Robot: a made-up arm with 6 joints. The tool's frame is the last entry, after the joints. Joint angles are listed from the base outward.
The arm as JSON. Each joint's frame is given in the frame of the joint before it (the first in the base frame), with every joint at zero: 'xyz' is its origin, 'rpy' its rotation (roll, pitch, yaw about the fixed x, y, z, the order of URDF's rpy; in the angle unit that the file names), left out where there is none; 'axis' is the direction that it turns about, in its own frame. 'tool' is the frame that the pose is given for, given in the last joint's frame.
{
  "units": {
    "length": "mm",
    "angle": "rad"
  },
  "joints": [
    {
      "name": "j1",
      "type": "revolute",
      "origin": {
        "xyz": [
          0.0,
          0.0,
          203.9
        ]
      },
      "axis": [
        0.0,
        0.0,
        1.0
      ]
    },
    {
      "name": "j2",
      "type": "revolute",
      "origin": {
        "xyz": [
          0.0,
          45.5,
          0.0
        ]
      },
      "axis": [
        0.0,
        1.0,
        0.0
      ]
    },
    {
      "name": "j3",
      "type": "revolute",
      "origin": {
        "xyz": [
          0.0,
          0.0,
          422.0
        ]
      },
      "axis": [
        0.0,
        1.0,
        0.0
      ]
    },
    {
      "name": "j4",
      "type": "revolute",
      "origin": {
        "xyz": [
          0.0,
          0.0,
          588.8
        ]
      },
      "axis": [
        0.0,
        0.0,
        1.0
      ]
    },
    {
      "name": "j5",
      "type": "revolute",
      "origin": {
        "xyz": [
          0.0,
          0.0,
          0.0
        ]
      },
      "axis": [
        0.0,
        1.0,
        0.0
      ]
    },
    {
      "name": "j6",
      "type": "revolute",
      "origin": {
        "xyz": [
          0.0,
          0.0,
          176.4
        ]
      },
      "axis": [
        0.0,
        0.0,
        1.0
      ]
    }
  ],
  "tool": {
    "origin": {
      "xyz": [
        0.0,
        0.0,
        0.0
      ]
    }
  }
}
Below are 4 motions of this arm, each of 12 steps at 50 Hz.
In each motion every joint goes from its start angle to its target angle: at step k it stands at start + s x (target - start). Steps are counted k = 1, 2, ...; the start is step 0. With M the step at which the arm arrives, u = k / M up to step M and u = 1 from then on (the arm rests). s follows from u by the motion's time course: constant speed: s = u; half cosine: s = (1 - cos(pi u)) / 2; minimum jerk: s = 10 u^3 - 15 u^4 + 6 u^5.
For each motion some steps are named. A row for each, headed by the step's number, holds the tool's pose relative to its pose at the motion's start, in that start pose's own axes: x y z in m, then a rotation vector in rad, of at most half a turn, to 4 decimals.
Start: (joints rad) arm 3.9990 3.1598 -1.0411 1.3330 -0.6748 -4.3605
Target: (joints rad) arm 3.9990 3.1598 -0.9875 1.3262 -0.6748 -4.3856
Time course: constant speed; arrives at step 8
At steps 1, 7, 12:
1: -0.0047 0.0007 -0.0006 -0.0001 -0.0048 -0.0079
7: -0.0327 0.0050 -0.0047 -0.0001 -0.0338 -0.0551
12: -0.0374 0.0058 -0.0054 0.0000 -0.0386 -0.0629

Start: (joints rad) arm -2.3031 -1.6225 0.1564 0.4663 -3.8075 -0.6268
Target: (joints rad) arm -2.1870 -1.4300 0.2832 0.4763 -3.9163 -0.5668
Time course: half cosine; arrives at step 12
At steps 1, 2, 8, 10, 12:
1: 0.0000 -0.0039 0.0017 -0.0041 -0.0004 0.0033
2: 0.0001 -0.0155 0.0069 -0.0162 -0.0014 0.0130
8: 0.0089 -0.1633 0.0930 -0.1828 -0.0126 0.1440
10: 0.0133 -0.1993 0.1206 -0.2279 -0.0145 0.1783
12: 0.0150 -0.2120 0.1312 -0.2445 -0.0151 0.1908

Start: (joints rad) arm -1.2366 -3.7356 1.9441 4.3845 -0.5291 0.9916
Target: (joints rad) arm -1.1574 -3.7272 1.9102 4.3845 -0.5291 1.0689
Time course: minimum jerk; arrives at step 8
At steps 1, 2, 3, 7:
1: 0.0003 -0.0006 -0.0002 0.0010 0.0008 0.0010
2: 0.0021 -0.0041 -0.0010 0.0065 0.0054 0.0065
3: 0.0056 -0.0108 -0.0027 0.0174 0.0143 0.0172
7: 0.0196 -0.0383 -0.0110 0.0635 0.0494 0.0608

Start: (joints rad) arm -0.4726 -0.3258 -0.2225 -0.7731 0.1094 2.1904
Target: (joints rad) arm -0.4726 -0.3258 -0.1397 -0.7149 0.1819 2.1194
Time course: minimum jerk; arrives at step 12
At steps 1, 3, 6, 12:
1: 0.0000 -0.0004 0.0000 0.0007 -0.0001 -0.0001
3: 0.0003 -0.0076 0.0004 0.0150 -0.0025 -0.0020
6: 0.0017 -0.0369 0.0009 0.0727 -0.0112 -0.0102
12: 0.0036 -0.0738 -0.0001 0.1465 -0.0202 -0.0214

